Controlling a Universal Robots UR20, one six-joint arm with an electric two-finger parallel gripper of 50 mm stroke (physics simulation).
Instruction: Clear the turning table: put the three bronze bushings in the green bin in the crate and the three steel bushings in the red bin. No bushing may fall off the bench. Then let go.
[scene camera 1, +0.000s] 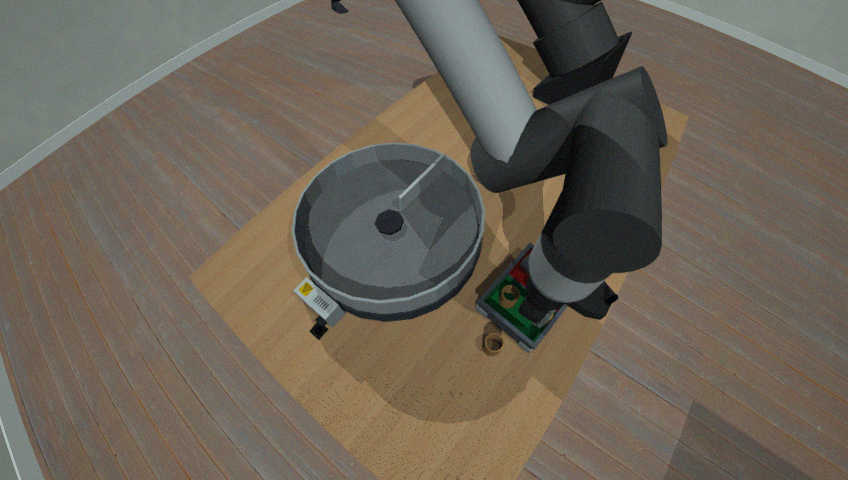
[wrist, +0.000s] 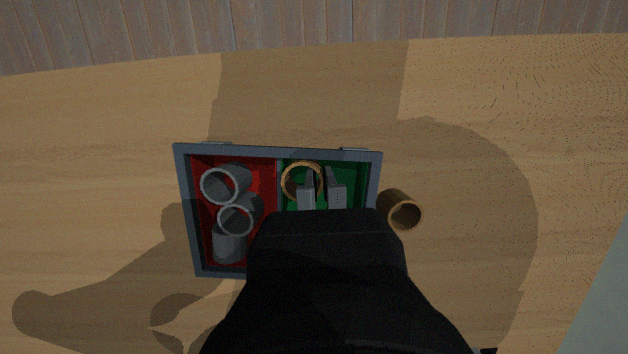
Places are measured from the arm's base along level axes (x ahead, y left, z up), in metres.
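Pixels of known places: gripper, fingertip midpoint: (scene camera 1: 538, 321) (wrist: 319, 177); arm's base, origin of the base link: (scene camera 1: 583, 58).
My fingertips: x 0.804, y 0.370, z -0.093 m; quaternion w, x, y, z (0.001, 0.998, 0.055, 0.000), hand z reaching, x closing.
Note:
Ahead of a thing's pixels: the offset from my fingertips to its top centre. "spot": to the spot under its first point.
My gripper (scene camera 1: 546, 317) (wrist: 319, 177) is over the green bin (scene camera 1: 514, 315) (wrist: 347, 172), shut on the wall of a bronze bushing @[dx -0.016, dy -0.002, dz +0.016 m] (wrist: 302, 164), one finger inside its ring. That bushing's height above the bin floor is unclear. Another bronze bushing @[dx -0.006, dy -0.079, dz +0.005 m] (scene camera 1: 510, 288) shows in the green bin in the scene view; the gripper body hides that spot in the wrist view. A third bronze bushing @[dx +0.094, dy -0.038, dz -0.001 m] (scene camera 1: 493, 334) (wrist: 392, 200) is on the bench outside the crate (scene camera 1: 505, 325) (wrist: 250, 150). Three steel bushings @[dx -0.098, dy -0.014, dz +0.005 m] (wrist: 242, 175) @[dx -0.084, dy -0.050, dz +0.005 m] (wrist: 252, 202) @[dx -0.101, dy -0.088, dz +0.005 m] (wrist: 229, 247) are in the red bin (scene camera 1: 518, 273) (wrist: 265, 172). No bushing shows on the turning table @[dx +0.053, dy -0.383, dz +0.022 m] (scene camera 1: 368, 255).
The turning table has a raised rim, a dark centre hub @[dx +0.053, dy -0.383, dz +0.022 m] (scene camera 1: 389, 221) and a thin bar @[spot: dx -0.065, dy -0.394, dz +0.065 m] (scene camera 1: 421, 177) across its upper right part. A white box @[spot: dx +0.286, dy -0.355, dz +0.019 m] (scene camera 1: 315, 298) with a warning label is at its lower left side. The bench edge runs near the crate's far side.

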